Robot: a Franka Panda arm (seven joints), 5 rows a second.
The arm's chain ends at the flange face. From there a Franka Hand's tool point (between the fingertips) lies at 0.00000 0.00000 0.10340 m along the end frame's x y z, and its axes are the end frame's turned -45 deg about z.
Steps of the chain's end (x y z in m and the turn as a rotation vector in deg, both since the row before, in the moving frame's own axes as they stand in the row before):
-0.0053 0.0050 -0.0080 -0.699 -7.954 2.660
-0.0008 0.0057 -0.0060 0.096 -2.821 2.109
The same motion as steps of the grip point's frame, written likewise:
-0.0181 -0.0097 -0.0090 5.130 -6.119 2.660
-0.0080 -0.0003 -0.0061 2.063 -1.927 2.109

